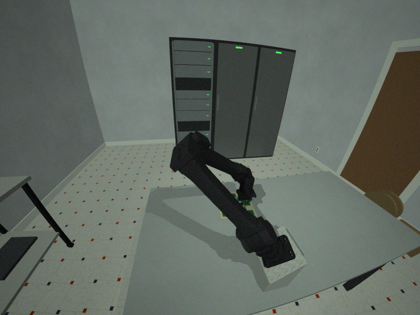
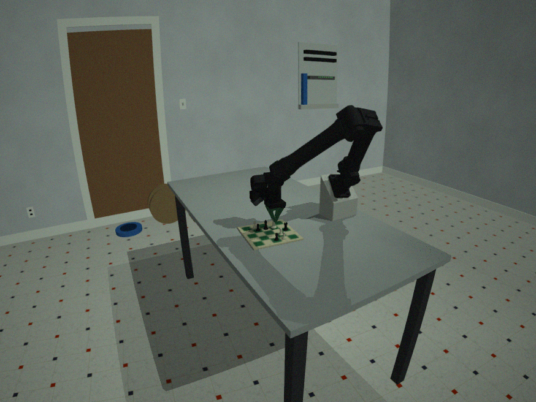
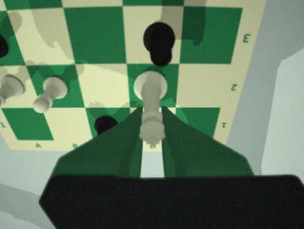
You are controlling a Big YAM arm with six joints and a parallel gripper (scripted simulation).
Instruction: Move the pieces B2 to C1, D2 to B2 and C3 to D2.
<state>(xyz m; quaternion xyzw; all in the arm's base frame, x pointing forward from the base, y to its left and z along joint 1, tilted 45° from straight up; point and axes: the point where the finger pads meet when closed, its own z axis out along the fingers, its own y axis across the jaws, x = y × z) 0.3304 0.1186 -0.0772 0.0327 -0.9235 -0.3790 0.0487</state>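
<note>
Now: the tall white piece 10 mm ahead of my hand and 10 mm below it. From my hand the other things lie so: chessboard 40 mm ahead, 40 mm to the left, 40 mm below.
</note>
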